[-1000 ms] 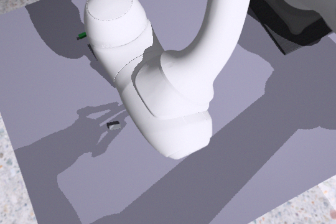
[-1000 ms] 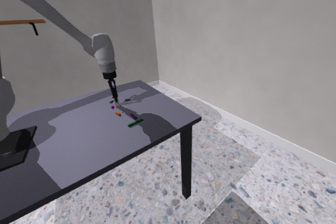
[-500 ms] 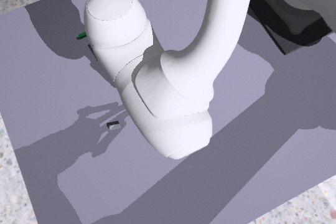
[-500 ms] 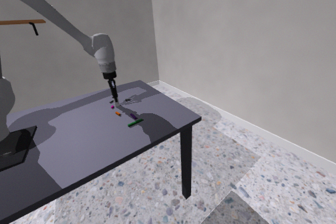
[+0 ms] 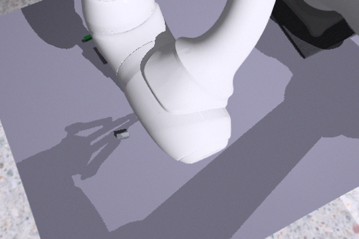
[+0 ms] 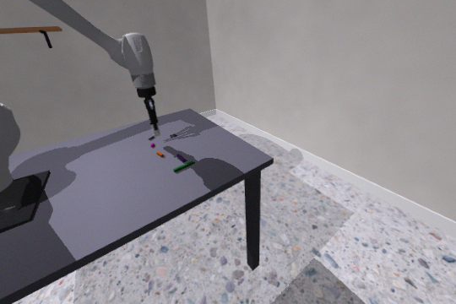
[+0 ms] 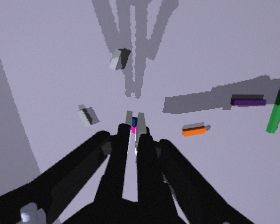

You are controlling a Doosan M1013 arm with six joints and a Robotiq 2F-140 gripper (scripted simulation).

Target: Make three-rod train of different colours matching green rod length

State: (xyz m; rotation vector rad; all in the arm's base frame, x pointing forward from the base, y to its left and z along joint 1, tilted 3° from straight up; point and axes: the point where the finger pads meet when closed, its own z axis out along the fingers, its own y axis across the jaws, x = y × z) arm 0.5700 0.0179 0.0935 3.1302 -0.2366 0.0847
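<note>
Now: the magenta rod 70 mm below my hand and 30 mm behind it. The rest, counted from my hand: orange rod: 110 mm to the right, 70 mm below, 40 mm behind; then blue rod: 30 mm below; then purple rod: 200 mm to the right, 70 mm below, 20 mm ahead.
</note>
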